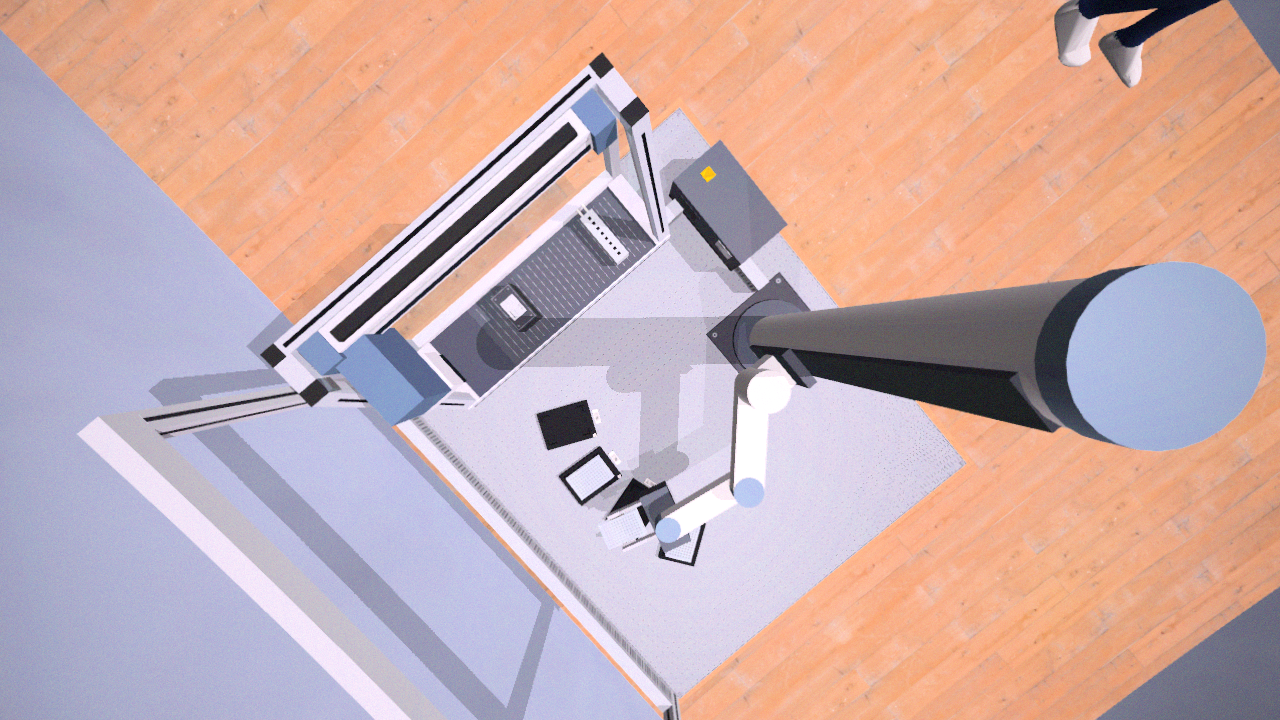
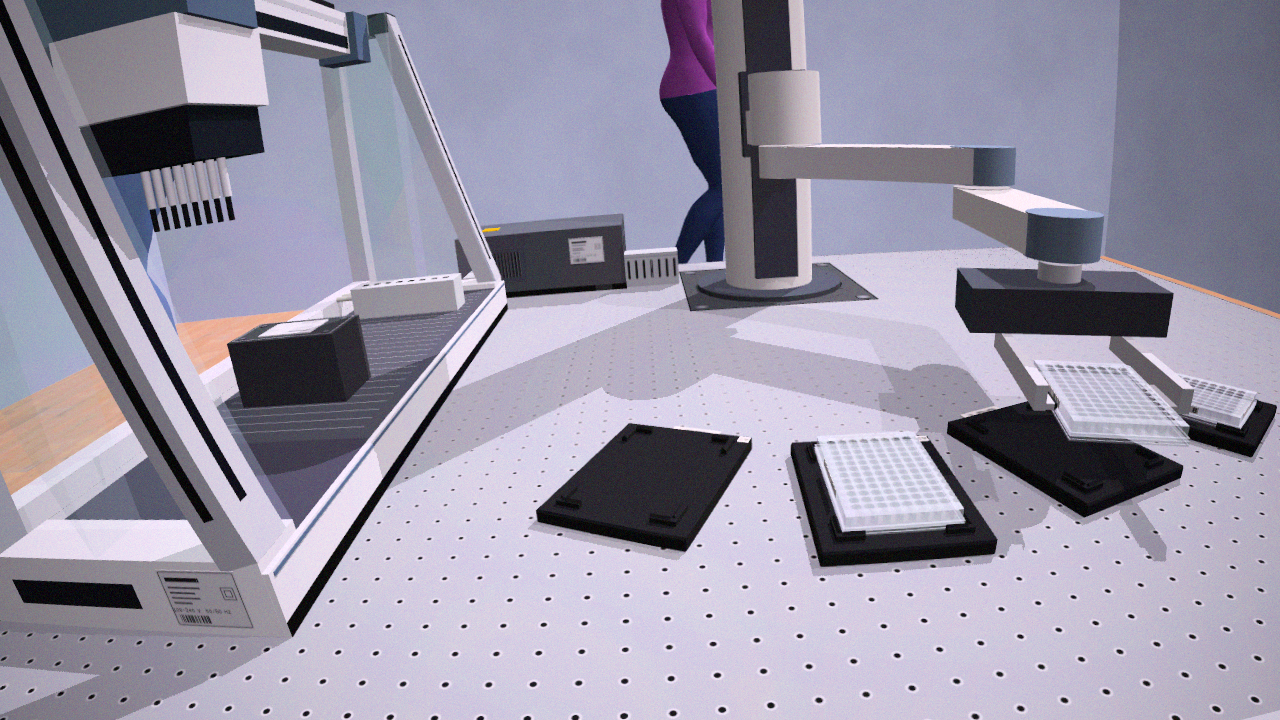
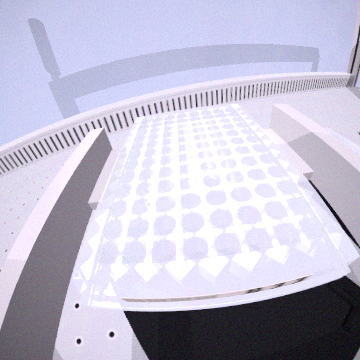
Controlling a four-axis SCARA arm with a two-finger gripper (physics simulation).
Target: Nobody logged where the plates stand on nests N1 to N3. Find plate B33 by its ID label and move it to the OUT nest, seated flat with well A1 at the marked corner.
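Seen in the pictures: gripper, between the fingertips: [image 1: 615, 533] [image 2: 1114, 399] [image 3: 190, 127]; arm's base, origin of its link: [image 2: 769, 290].
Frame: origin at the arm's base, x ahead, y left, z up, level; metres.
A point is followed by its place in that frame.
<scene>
My gripper [image 1: 625, 527] @(x 0.758, y 0.122, z 0.094 m) [image 2: 1112, 390] @(x 0.758, y 0.122, z 0.094 m) [image 3: 190, 127] @(x 0.758, y 0.122, z 0.094 m) is shut on a clear 96-well plate [image 2: 1114, 413] @(x 0.777, y 0.109, z 0.093 m) [image 3: 200, 200] @(x 0.706, y 0.140, z 0.092 m), one finger along each long side. The plate hangs above a black nest [image 1: 631, 494] @(x 0.663, y 0.086, z 0.025 m) [image 2: 1015, 438] @(x 0.671, y 0.097, z 0.025 m) [image 3: 235, 330] @(x 0.665, y 0.140, z 0.025 m) and partly covers it, apart from it and turned relative to it. A second plate [image 1: 590, 475] @(x 0.720, y -0.048, z 0.028 m) [image 2: 890, 479] @(x 0.735, y -0.043, z 0.036 m) sits on the nest beside it. A third plate [image 1: 683, 545] @(x 0.644, y 0.320, z 0.034 m) [image 2: 1219, 402] @(x 0.671, y 0.319, z 0.038 m) sits on the far right nest [image 2: 1239, 440] @(x 0.723, y 0.298, z 0.025 m), partly behind my finger. Another black nest [image 1: 565, 425] @(x 0.674, y -0.221, z 0.025 m) [image 2: 644, 483] @(x 0.690, y -0.224, z 0.025 m) is bare. No ID label, nest name or A1 mark is readable.
A framed liquid handler [image 2: 358, 465] @(x 0.699, y -0.449, z 0.058 m) with a pipette head [image 2: 183, 138] @(x 0.780, y -0.481, z 0.318 m) stands at the left, holding a black block [image 1: 528, 317] @(x 0.517, y -0.527, z 0.131 m) [image 2: 299, 367] @(x 0.565, y -0.558, z 0.101 m) and a white rack [image 2: 407, 295] @(x 0.227, y -0.557, z 0.090 m). A dark grey box [image 1: 733, 205] @(x -0.121, y -0.390, z 0.128 m) [image 2: 546, 255] @(x -0.035, y -0.387, z 0.084 m) stands near the arm's column [image 2: 769, 223] @(x 0.077, y -0.010, z 0.130 m). A person [image 2: 693, 134] stands behind.
</scene>
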